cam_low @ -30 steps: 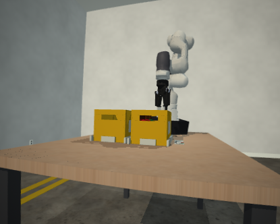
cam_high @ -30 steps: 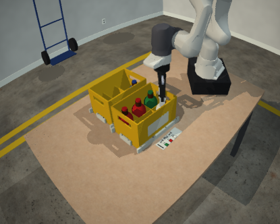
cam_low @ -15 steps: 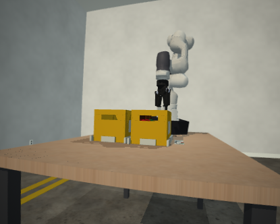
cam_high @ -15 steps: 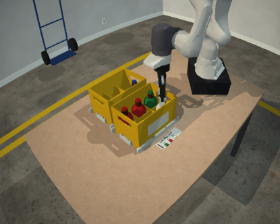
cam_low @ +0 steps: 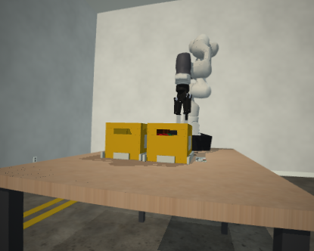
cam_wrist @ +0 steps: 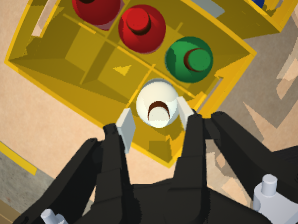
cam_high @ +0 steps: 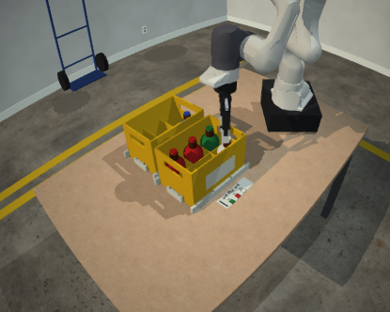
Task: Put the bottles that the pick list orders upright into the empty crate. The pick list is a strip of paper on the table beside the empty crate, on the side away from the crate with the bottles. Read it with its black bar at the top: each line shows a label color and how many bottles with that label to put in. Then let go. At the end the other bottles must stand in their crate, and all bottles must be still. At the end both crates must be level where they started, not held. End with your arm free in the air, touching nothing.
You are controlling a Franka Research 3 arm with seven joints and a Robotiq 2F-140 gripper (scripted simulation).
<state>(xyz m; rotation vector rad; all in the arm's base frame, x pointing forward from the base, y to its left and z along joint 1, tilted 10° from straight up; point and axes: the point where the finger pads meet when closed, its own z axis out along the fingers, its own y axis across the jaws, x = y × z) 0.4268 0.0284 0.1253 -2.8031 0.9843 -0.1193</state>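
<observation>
The white-capped bottle lies 11 cm below my hand and 1 cm behind it. The rest, counted from my hand: red-label bottle (11 cm below, 9 cm ahead, 7 cm to the right); green bottle (11 cm below, 8 cm to the right); pick list (20 cm below, 11 cm to the left, 5 cm ahead).
</observation>
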